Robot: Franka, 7 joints.
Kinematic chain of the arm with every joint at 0, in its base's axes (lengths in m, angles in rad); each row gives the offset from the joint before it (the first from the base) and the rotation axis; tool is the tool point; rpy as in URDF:
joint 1: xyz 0 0 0.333 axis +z
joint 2: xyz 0 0 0 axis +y
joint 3: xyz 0 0 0.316 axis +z
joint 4: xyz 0.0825 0 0 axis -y
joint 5: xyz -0.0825 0 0.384 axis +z
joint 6: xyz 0 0 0 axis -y
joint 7: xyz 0.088 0 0 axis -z
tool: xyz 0 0 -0.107 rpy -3.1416 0 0
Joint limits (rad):
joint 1: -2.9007..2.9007
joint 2: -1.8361..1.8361
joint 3: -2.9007..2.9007
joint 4: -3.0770..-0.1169
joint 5: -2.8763..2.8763
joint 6: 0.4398..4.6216
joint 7: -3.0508..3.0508
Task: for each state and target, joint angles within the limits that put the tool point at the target. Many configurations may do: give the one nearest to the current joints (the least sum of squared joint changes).
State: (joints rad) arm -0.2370 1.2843 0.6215 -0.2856 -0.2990 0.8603 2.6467
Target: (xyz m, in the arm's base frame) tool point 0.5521 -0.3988 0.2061
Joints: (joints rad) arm -0.7020 1.4274 0.4582 -0.2719 -0.3880 0.7319 2.6467
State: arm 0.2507 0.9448 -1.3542 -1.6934 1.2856 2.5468 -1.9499
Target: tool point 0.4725 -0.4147 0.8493
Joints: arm 0.1914 0.6727 -1.5699 -1.0719 1.2513 2.6141 -1.9499
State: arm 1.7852 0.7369 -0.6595 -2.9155 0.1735 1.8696 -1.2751
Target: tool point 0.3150 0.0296 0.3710
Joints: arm 2.0655 1.2857 -1.7400 -2.6286 -0.2046 1.6048 -1.2751
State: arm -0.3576 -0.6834 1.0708 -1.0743 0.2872 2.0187 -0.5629
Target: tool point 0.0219 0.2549 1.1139
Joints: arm -0.3273 -0.5377 0.5963 -0.8076 0.2466 2.1387 -0.5629
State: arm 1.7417 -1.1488 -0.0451 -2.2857 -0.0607 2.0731 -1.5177
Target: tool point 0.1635 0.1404 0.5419
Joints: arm 1.3385 -1.3810 -0.4299 -2.7238 -0.1702 1.6991 -1.5177
